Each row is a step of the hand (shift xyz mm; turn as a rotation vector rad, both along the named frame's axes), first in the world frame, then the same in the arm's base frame.
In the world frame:
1: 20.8 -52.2 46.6 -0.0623 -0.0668 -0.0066
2: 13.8 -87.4 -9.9 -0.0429 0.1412 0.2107
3: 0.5 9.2 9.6 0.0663 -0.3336 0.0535
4: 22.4 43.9 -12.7 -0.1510 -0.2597 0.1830
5: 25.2 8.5 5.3 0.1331 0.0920 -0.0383
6: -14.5 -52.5 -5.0 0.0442 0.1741 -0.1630
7: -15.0 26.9 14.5 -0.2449 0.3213 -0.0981
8: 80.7 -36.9 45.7 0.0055 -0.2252 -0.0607
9: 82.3 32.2 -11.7 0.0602 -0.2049 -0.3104
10: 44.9 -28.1 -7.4 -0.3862 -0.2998 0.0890
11: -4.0 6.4 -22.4 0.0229 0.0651 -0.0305
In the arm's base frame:
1: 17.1 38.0 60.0 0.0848 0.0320 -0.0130
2: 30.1 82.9 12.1 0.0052 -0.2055 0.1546
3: -3.2 -10.7 7.3 0.1202 0.2929 0.1353
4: -43.2 -23.4 -13.1 0.2914 0.0960 0.1720
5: -24.6 1.9 11.3 -0.1657 -0.0086 -0.0110
6: 37.5 39.8 0.9 -0.1546 -0.0757 -0.1709
7: 2.0 -33.8 3.5 0.0288 -0.3444 -0.2311
8: -41.4 50.9 75.2 0.0963 0.2122 -0.0110
9: -87.9 11.7 9.1 -0.0066 0.2989 -0.2293
10: -25.4 45.3 12.9 0.4930 0.0598 0.0177
11: -4.0 0.1 -23.3 -0.0575 -0.0354 -0.0336

